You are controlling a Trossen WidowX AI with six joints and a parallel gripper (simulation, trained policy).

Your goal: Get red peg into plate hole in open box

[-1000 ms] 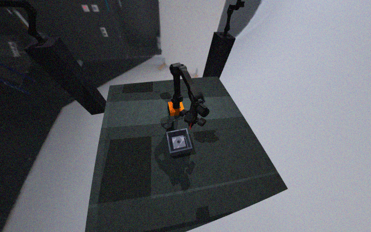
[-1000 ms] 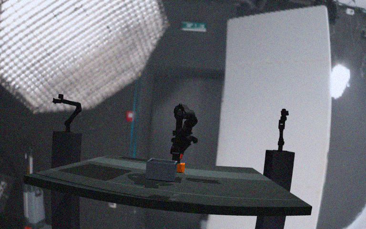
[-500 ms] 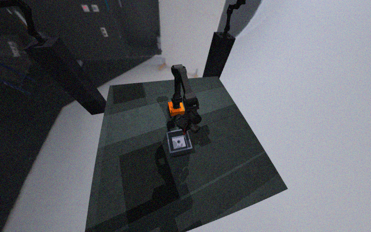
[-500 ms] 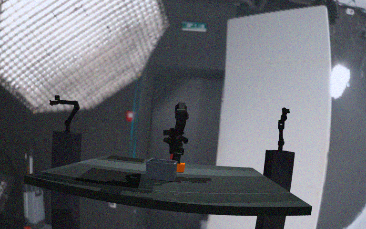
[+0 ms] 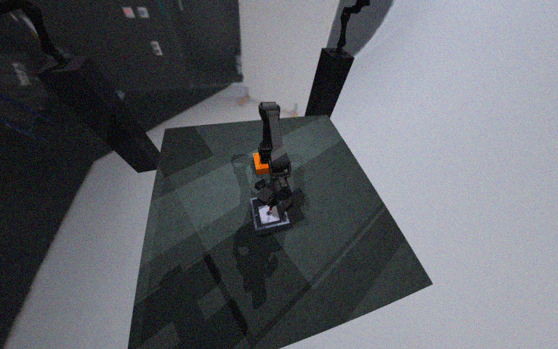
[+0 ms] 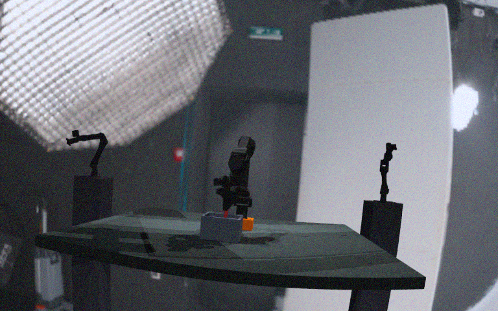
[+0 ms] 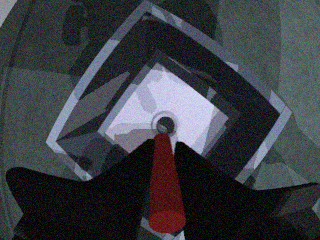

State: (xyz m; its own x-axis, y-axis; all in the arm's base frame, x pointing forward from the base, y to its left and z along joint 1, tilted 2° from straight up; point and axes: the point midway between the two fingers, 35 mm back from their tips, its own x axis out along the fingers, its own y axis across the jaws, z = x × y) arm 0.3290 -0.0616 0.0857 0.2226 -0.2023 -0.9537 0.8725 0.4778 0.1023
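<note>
Right now my gripper tip is 1 cm past the red peg, 1 cm to the right of it and 1 cm below it. Also, from my gripper tip: grey box 1 cm ahead, 9 cm below.
</note>
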